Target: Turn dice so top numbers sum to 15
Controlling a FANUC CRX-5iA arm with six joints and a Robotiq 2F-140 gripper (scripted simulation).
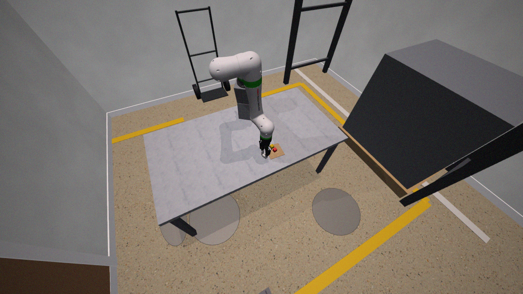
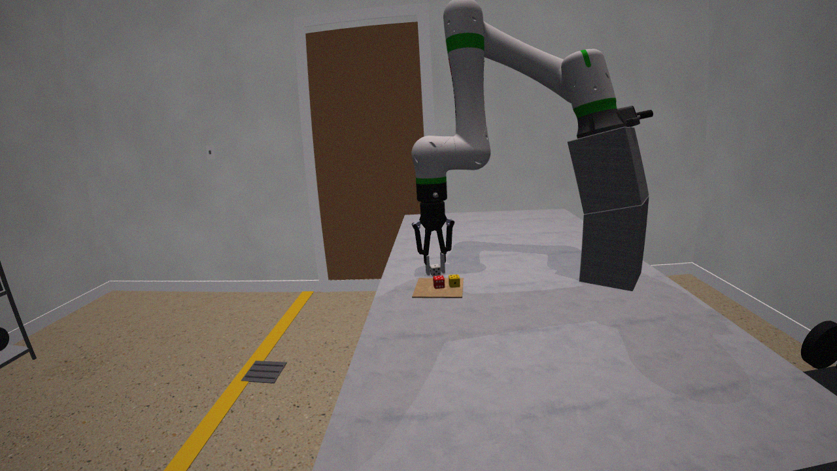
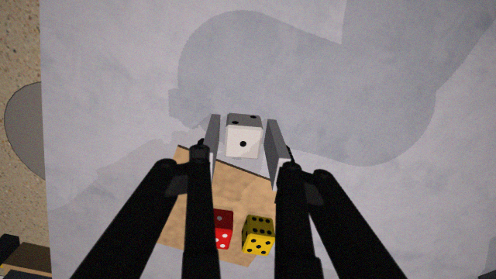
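My gripper is now 20 mm above the white die. From my hand the other things lie so: tan mat (110 mm to the left, 30 mm below, 10 mm behind); yellow die (110 mm to the left, 50 mm behind, 20 mm below); red die (110 mm to the left, 20 mm below, 10 mm behind).
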